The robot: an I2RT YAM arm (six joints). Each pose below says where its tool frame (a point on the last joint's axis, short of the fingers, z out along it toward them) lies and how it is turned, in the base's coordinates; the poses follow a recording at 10 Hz.
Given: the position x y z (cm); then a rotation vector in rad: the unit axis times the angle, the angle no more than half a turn.
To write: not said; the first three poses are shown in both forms.
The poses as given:
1: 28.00 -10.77 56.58 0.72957 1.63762 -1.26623
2: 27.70 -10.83 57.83 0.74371 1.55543 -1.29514
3: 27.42 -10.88 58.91 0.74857 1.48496 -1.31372
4: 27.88 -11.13 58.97 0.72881 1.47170 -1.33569
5: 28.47 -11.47 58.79 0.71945 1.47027 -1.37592
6: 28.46 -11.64 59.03 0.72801 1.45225 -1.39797
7: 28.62 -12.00 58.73 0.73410 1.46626 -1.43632
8: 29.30 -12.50 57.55 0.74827 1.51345 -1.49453
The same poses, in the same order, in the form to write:
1: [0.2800 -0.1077 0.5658], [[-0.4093 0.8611 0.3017], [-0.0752 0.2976 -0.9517], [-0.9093 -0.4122 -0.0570]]
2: [0.2770 -0.1083 0.5783], [[-0.3680 0.8868 0.2795], [-0.1143 0.2552 -0.9601], [-0.9228 -0.3852 0.0074]]
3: [0.2742 -0.1088 0.5891], [[-0.3316 0.9055 0.2648], [-0.1524 0.2256 -0.9622], [-0.9310 -0.3594 0.0632]]
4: [0.2788 -0.1113 0.5897], [[-0.3392 0.9029 0.2641], [-0.1755 0.2150 -0.9607], [-0.9242 -0.3723 0.0856]]
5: [0.2847 -0.1147 0.5879], [[-0.3635 0.8983 0.2469], [-0.1869 0.1893 -0.9640], [-0.9127 -0.3965 0.0990]]
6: [0.2846 -0.1164 0.5903], [[-0.3638 0.9031 0.2280], [-0.1935 0.1662 -0.9669], [-0.9112 -0.3959 0.1143]]
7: [0.2862 -0.1200 0.5873], [[-0.3938 0.8965 0.2028], [-0.1843 0.1392 -0.9730], [-0.9005 -0.4206 0.1104]]
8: [0.2930 -0.1250 0.5755], [[-0.4522 0.8772 0.1613], [-0.1502 0.1033 -0.9832], [-0.8792 -0.4688 0.0851]]
